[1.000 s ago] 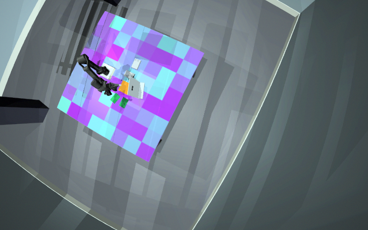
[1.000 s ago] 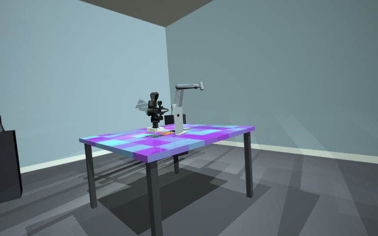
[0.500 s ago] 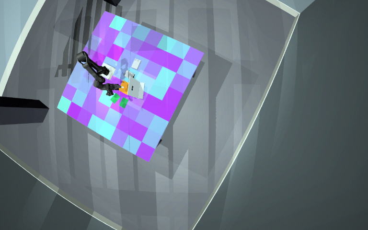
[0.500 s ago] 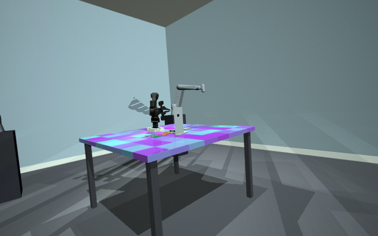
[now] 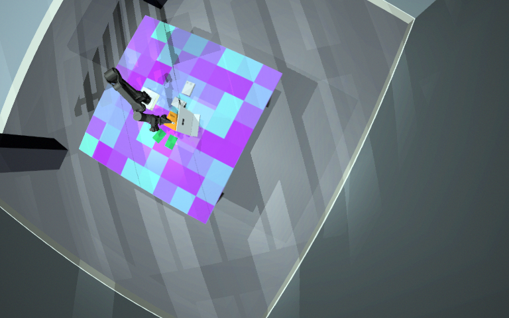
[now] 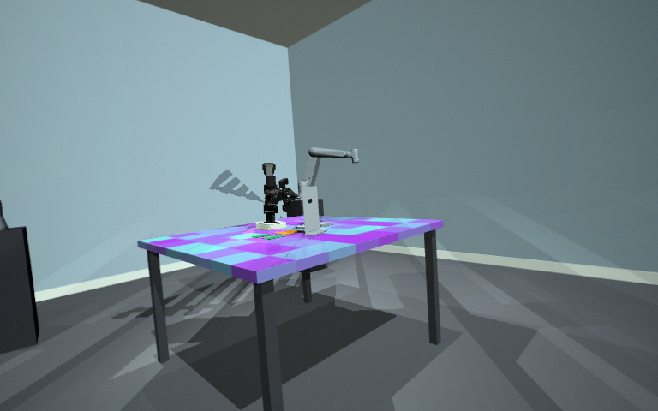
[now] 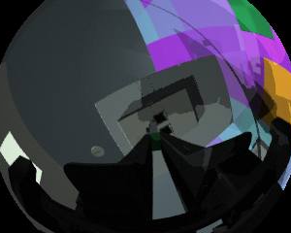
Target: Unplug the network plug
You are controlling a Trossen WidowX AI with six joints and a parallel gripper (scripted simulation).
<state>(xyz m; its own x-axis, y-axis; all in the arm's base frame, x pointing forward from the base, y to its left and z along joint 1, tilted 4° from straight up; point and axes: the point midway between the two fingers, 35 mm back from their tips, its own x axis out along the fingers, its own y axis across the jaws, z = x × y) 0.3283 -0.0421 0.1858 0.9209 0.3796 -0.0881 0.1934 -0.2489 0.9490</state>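
Right now my gripper tip is 90 mm above the grey upright panel, 60 mm short of it and 50 mm to the right of it. Also, from my gripper tip: network plug (10 mm ahead).
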